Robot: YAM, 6 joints.
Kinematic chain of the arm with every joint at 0, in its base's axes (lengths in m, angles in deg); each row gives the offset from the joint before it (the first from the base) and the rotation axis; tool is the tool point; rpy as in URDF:
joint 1: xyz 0 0 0.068 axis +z
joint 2: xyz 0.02 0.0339 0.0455 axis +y
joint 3: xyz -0.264 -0.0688 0 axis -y
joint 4: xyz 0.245 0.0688 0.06 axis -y
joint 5: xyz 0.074 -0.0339 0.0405 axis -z
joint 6: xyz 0.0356 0 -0.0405 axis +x
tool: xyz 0 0 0 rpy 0 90 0
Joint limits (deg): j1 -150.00..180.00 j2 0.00..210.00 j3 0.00..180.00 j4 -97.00..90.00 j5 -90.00..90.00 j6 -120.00..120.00
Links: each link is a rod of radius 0.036 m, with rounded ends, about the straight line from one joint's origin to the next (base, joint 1, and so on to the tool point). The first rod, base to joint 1, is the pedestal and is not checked.
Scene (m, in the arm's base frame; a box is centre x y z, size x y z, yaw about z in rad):
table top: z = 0
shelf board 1: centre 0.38 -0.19 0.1 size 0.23 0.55 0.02 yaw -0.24
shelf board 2: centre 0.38 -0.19 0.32 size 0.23 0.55 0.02 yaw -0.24
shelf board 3: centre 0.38 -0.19 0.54 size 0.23 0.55 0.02 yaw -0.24
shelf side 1: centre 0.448 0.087 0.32 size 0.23 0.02 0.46 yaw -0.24
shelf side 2: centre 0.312 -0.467 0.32 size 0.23 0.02 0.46 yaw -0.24
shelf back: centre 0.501 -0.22 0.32 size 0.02 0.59 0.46 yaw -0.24
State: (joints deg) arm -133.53 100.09 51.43 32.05 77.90 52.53
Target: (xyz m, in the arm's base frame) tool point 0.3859 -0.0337 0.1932
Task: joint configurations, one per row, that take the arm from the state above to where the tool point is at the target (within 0.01 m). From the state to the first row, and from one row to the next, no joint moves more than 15 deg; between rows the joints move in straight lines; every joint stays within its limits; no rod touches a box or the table.
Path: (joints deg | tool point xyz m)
1: -118.69 100.93 52.18 32.12 77.29 52.53 | -0.2009 -0.2948 0.2047
2: -103.85 101.77 52.92 32.18 76.67 52.53 | -0.1196 -0.3403 0.2034
3: -89.01 102.61 53.67 32.25 76.06 52.53 | -0.0283 -0.3634 0.2021
4: -74.17 103.45 54.41 32.32 75.45 52.53 | 0.0669 -0.3622 0.2007
5: -59.33 104.28 55.16 32.38 74.84 52.53 | 0.1595 -0.3363 0.1994
6: -44.49 105.12 55.90 32.45 74.22 52.53 | 0.2431 -0.2868 0.1979
7: -29.65 105.96 56.65 32.52 73.61 52.53 | 0.3119 -0.2168 0.1964
8: -14.81 106.80 57.40 32.58 73.00 52.53 | 0.3607 -0.1306 0.1948
9: 0.03 107.64 58.14 32.65 72.39 52.53 | 0.3859 -0.0337 0.1932

